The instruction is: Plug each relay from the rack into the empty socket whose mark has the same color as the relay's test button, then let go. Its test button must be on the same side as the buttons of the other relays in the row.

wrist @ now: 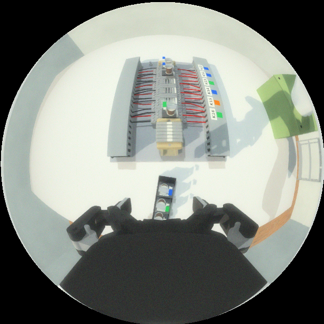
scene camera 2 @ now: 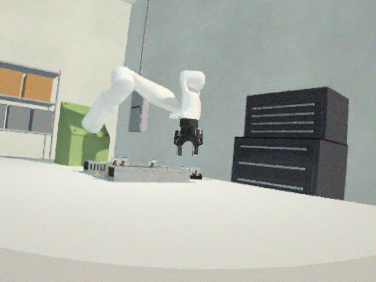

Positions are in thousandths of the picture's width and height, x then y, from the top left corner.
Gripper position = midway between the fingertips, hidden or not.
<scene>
My gripper shows in the wrist view (498, 631) and in scene camera 2 (496, 551).
</scene>
